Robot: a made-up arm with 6 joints. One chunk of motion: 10 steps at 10 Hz.
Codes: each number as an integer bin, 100 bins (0 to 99) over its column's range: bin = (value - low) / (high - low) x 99, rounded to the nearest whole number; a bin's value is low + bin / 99 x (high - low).
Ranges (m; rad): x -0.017..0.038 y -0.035..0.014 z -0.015..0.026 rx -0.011..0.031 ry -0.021..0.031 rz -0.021..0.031
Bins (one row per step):
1: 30 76 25 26 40 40
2: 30 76 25 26 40 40
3: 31 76 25 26 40 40
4: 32 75 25 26 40 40
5: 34 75 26 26 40 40
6: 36 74 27 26 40 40
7: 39 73 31 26 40 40
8: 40 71 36 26 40 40
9: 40 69 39 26 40 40
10: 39 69 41 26 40 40
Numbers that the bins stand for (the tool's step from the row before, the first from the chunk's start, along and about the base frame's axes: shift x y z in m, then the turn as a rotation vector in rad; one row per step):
1: -0.00033 0.00262 -0.00465 0.00003 0.00001 0.00001
2: -0.00033 0.00262 -0.00465 0.00003 0.00001 0.00001
3: 0.00022 0.00262 -0.00465 0.00003 0.00001 0.00001
4: 0.00078 0.00212 -0.00465 0.00003 0.00001 0.00001
5: 0.00189 0.00212 -0.00423 0.00003 0.00001 0.00001
6: 0.00300 0.00163 -0.00382 0.00003 0.00001 0.00001
7: 0.00467 0.00113 -0.00216 0.00003 0.00001 0.00001
8: 0.00522 0.00014 -0.00009 0.00003 0.00001 0.00001
9: 0.00522 -0.00085 0.00115 0.00003 0.00001 0.00001
10: 0.00467 -0.00085 0.00198 0.00003 0.00001 0.00001

